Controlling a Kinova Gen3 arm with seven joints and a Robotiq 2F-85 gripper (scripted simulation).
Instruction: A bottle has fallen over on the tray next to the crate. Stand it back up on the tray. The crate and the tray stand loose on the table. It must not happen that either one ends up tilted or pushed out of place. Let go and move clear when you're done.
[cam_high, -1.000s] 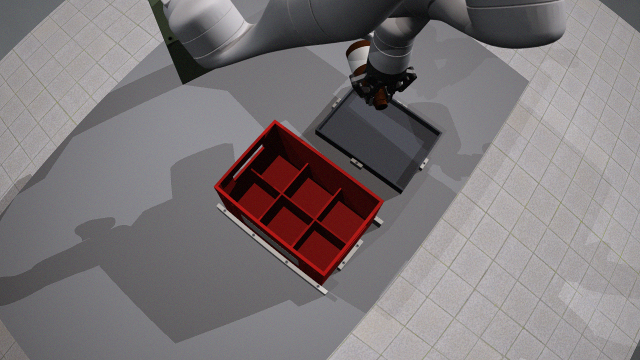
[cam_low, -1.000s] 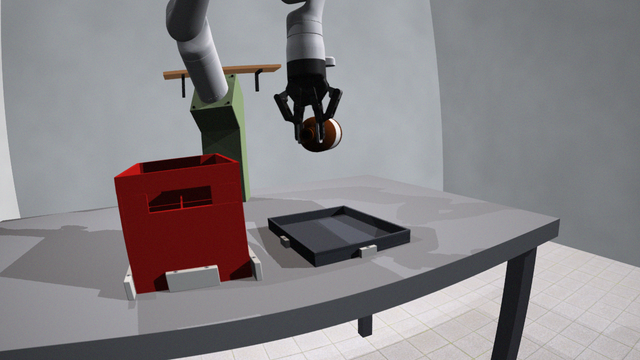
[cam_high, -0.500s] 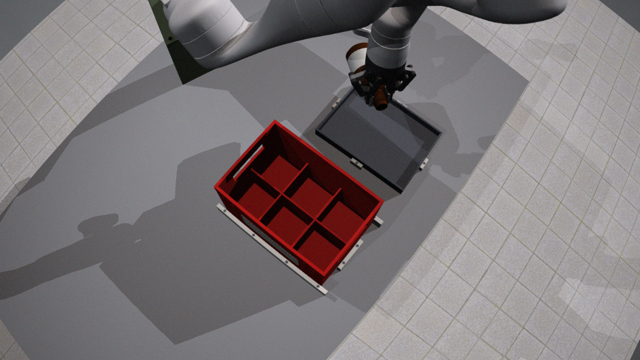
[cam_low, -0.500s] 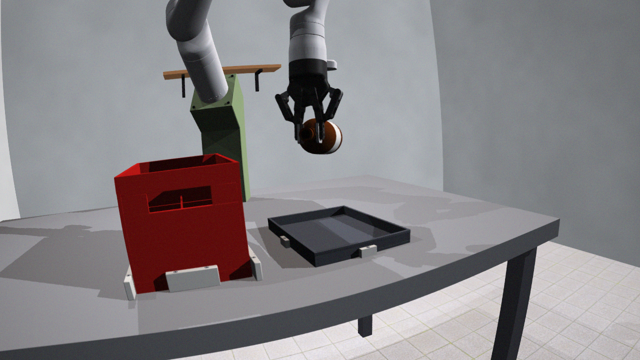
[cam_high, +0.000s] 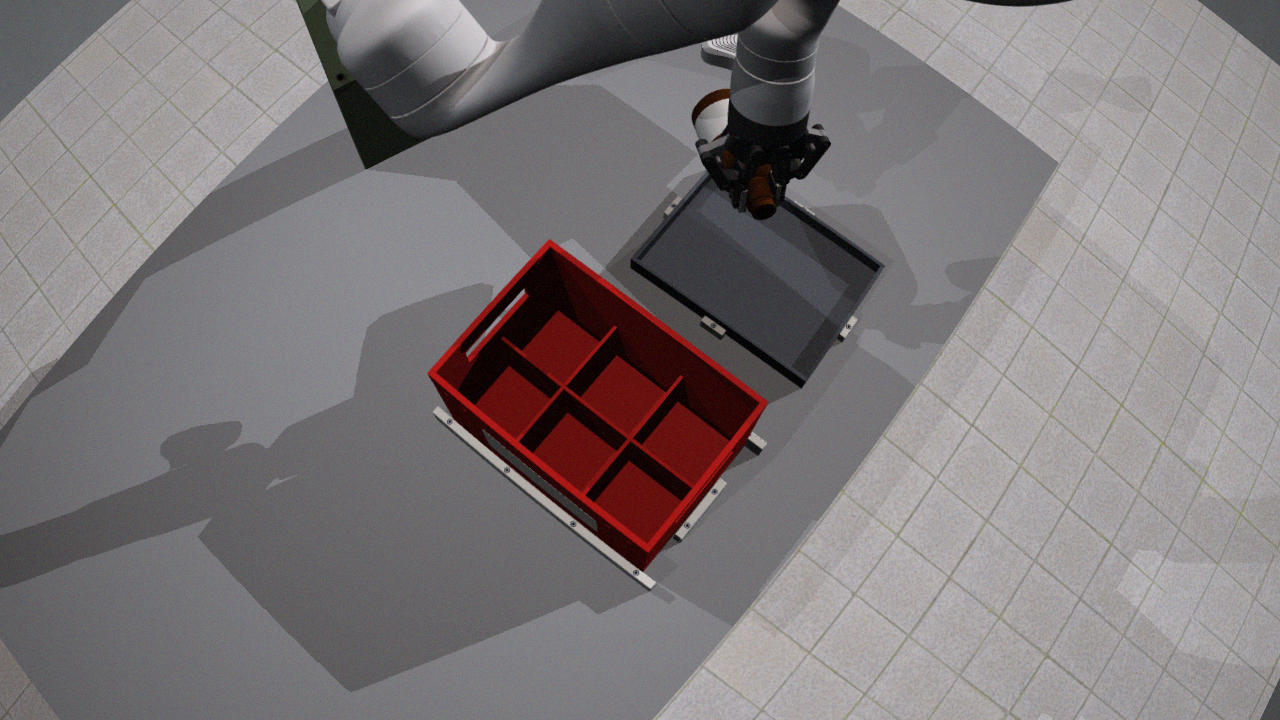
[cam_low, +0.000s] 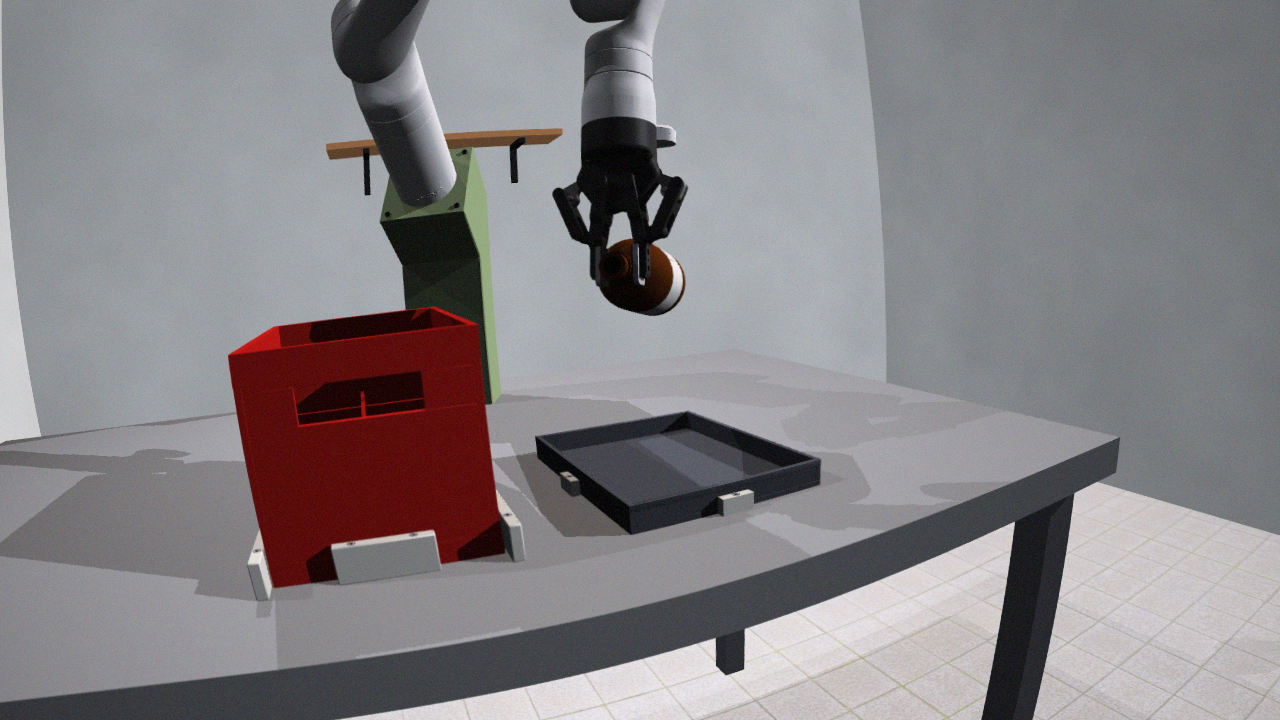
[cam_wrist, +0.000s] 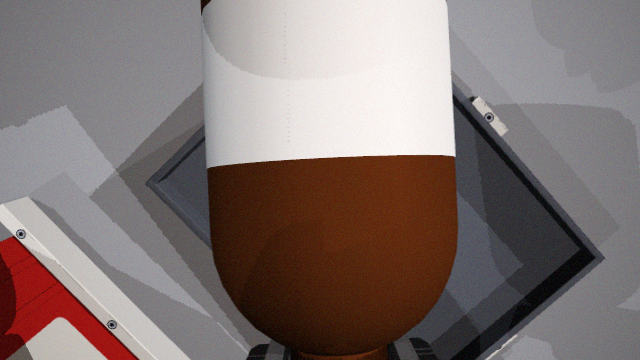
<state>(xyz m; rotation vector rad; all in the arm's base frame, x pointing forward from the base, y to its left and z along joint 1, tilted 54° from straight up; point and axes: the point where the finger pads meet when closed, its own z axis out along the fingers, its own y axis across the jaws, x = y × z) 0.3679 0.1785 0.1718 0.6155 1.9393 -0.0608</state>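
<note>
Now: the bottle 40 mm behind my hand, 30 mm to the left of it and 10 mm below it. Also, from my hand: red crate 30 mm behind, 260 mm to the right, 120 mm below; then tray 20 mm ahead, 20 mm to the left, 190 mm below.
</note>
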